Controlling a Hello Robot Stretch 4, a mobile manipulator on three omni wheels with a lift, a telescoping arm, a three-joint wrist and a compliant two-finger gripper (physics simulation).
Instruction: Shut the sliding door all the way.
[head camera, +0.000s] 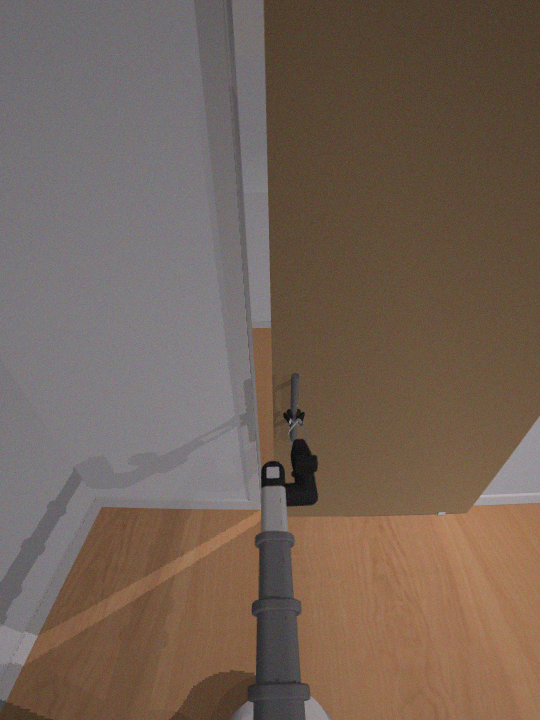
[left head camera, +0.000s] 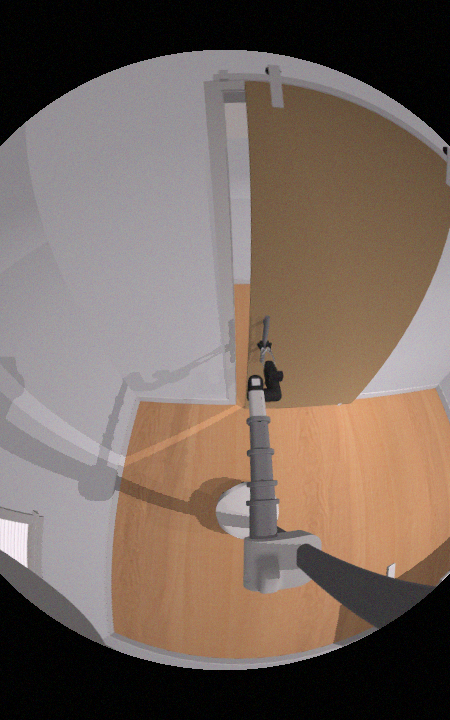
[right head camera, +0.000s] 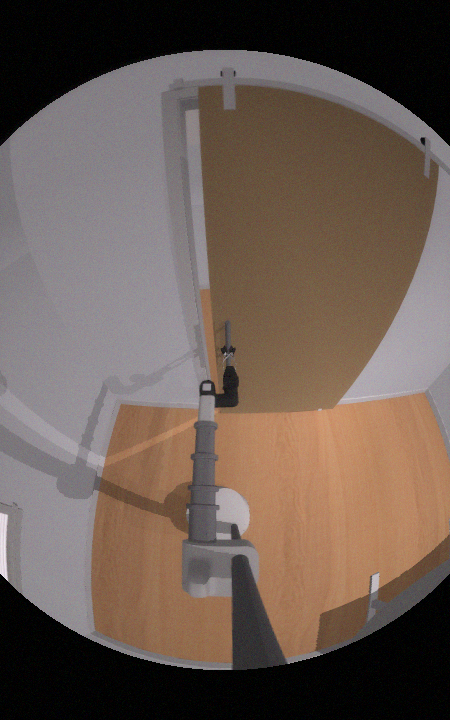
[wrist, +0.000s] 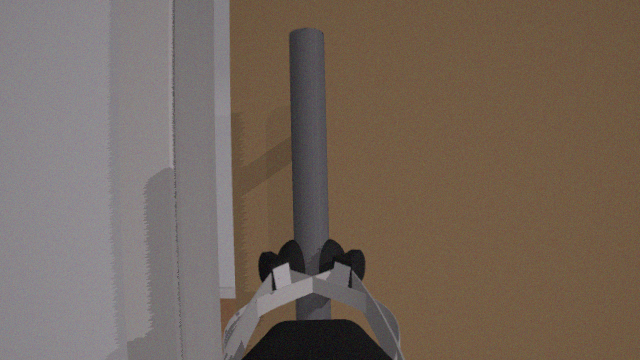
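Seen in the pictures: gripper, between the fingertips: (wrist: 311, 259); robot's base, origin of its link: (left head camera: 246, 509) (right head camera: 219, 513).
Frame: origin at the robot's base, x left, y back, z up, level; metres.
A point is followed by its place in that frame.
The brown sliding door (head camera: 401, 244) @[x -0.350, y -0.844, z 1.380 m] (left head camera: 339, 212) @[x -0.347, y -0.845, z 1.488 m] (right head camera: 313, 223) @[x -0.412, y -0.843, z 1.447 m] (wrist: 475, 175) @[x -0.223, y -0.847, z 0.895 m] hangs from a rail and covers most of the doorway. A narrow gap shows between its left edge and the left door frame (head camera: 223, 232) @[x 0.118, y -0.901, z 1.409 m] (left head camera: 218, 212) @[x 0.113, y -0.900, z 1.440 m] (right head camera: 177, 212) @[x 0.101, y -0.900, z 1.473 m] (wrist: 196, 175) @[x 0.068, y -0.958, z 0.904 m]. The grey vertical bar handle (head camera: 295, 389) @[x -0.079, y -0.781, z 0.953 m] (left head camera: 266, 324) @[x -0.077, y -0.782, z 0.964 m] (right head camera: 228, 330) @[x -0.083, y -0.783, z 0.957 m] (wrist: 309, 135) @[x -0.079, y -0.781, z 0.925 m] stands near the door's left edge. My gripper (head camera: 294, 417) @[x -0.077, y -0.806, z 0.835 m] (left head camera: 264, 346) @[x -0.077, y -0.806, z 0.835 m] (right head camera: 228, 350) @[x -0.077, y -0.806, z 0.835 m] (wrist: 311, 259) @[x -0.077, y -0.806, z 0.835 m] is shut on the lower part of the handle, with one dark fingertip on each side. The part of the handle behind the fingers is partly hidden.
A white wall (head camera: 116, 261) @[x 0.446, y -0.922, z 1.339 m] (left head camera: 127, 238) @[x 0.519, y -0.923, z 1.390 m] (right head camera: 95, 238) @[x 0.509, y -0.924, z 1.443 m] stands left of the frame, with the arm's shadow on it. The door's rail (left head camera: 339, 95) (right head camera: 318, 94) runs along the top. Wooden floor (head camera: 406, 610) @[x -0.567, y -0.426, z -0.028 m] (left head camera: 360, 477) @[x -0.977, y -0.099, z -0.028 m] (right head camera: 329, 488) @[x -0.869, y -0.095, z -0.028 m] lies in front. The arm reaches forward above it.
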